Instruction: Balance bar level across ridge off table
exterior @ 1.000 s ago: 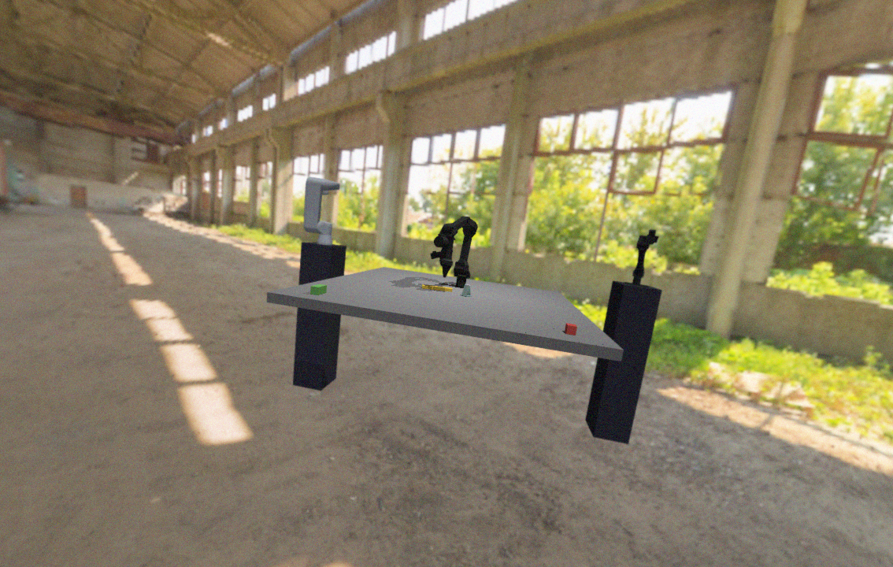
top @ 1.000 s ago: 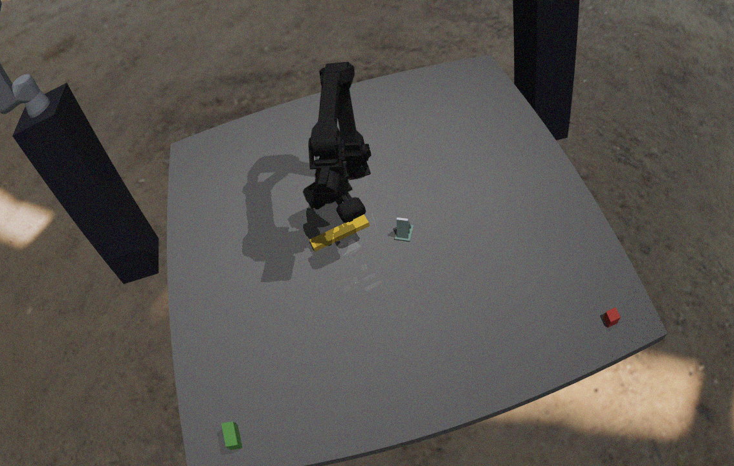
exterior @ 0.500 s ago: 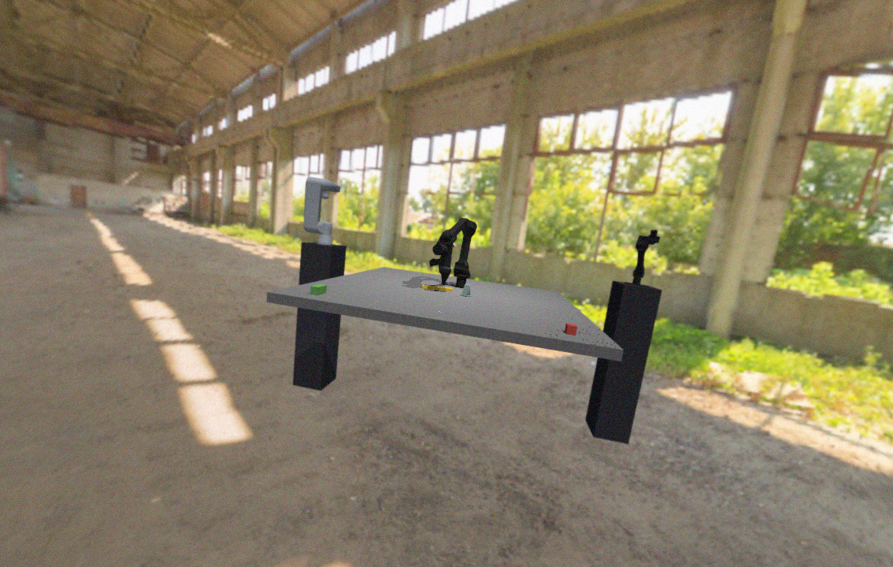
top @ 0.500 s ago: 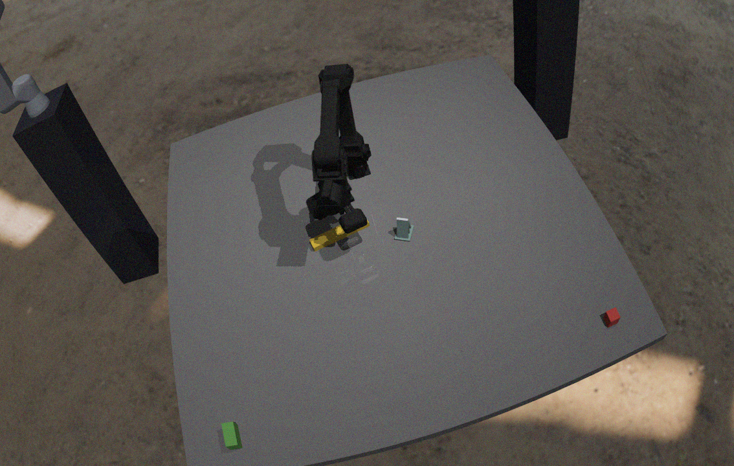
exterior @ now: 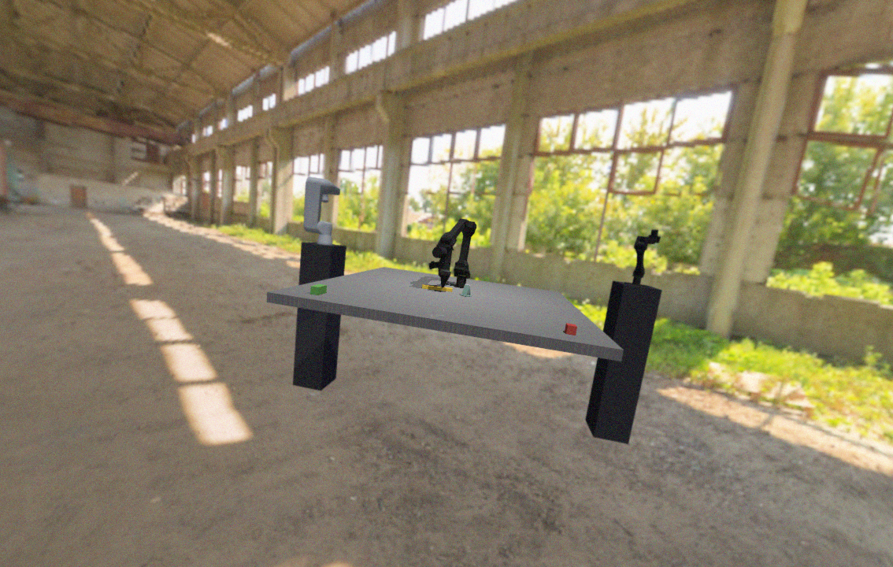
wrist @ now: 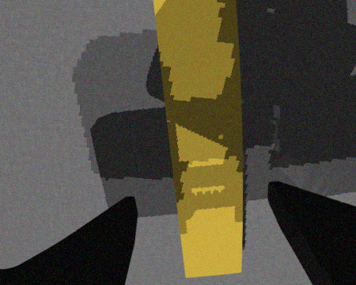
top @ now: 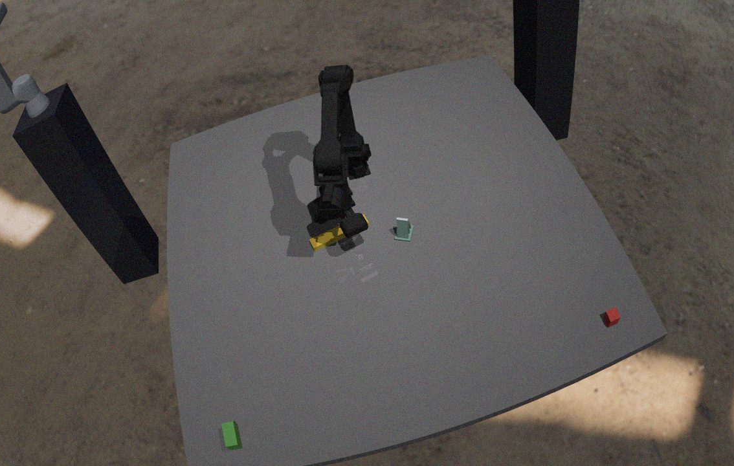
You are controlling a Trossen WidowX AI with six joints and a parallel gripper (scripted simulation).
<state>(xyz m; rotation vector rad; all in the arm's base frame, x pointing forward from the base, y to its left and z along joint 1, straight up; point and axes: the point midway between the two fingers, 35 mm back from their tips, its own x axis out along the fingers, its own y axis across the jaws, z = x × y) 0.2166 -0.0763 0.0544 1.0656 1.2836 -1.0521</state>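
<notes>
The yellow bar is 3 cm to the right of my gripper tip and 1 cm below it. Also, from my gripper tip: red block (58 cm to the left, 52 cm ahead); then green block (52 cm ahead, 42 cm to the right).
</notes>
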